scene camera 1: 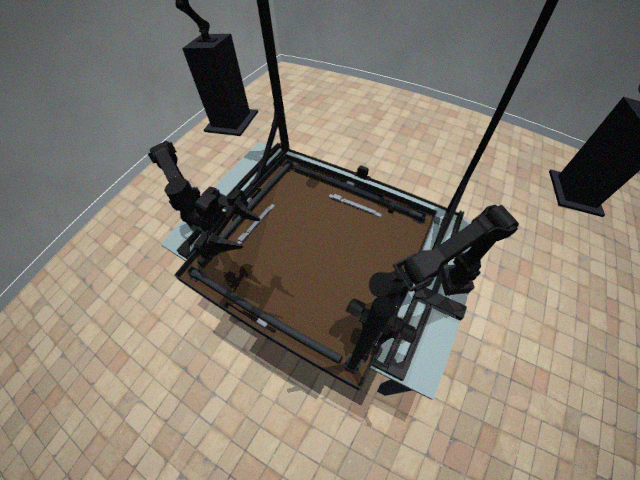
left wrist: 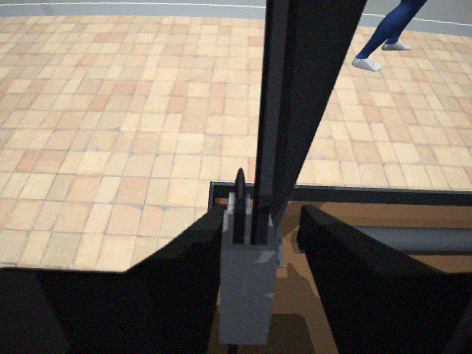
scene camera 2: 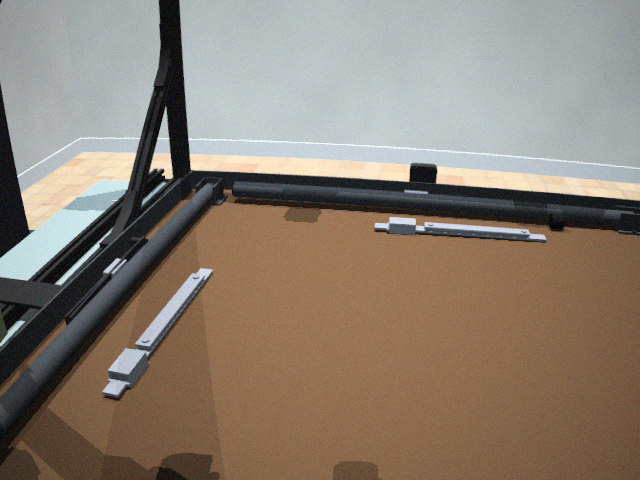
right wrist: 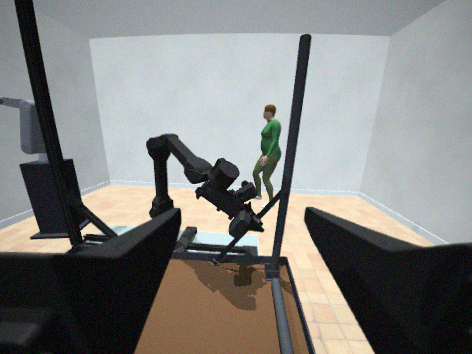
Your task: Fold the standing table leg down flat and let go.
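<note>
The standing leg [scene camera 1: 368,335] [left wrist: 320,75] [right wrist: 294,150] is a dark tube, upright at a corner of the upturned brown table [scene camera 1: 320,248] [scene camera 2: 392,330]. A thin folding brace [left wrist: 273,100] [right wrist: 271,206] runs from the leg down to the rim. A grey block [left wrist: 247,295] on the brace lies between the fingers of my left gripper [left wrist: 263,214] [right wrist: 260,224], which is partly open beside the leg with a gap right of the block. Its fingertips are hard to make out in scene camera 1. My right gripper [scene camera 1: 250,232] is wide open and empty above the table's left side.
Dark legs [scene camera 1: 263,315] [scene camera 2: 382,196] [right wrist: 282,320] lie flat along the rims. Two pale strips [scene camera 1: 356,204] [scene camera 2: 165,315] are on the underside. A tall frame post [scene camera 1: 271,77] [scene camera 2: 174,103] rises at the back. A person in green [right wrist: 270,142] stands beyond the table.
</note>
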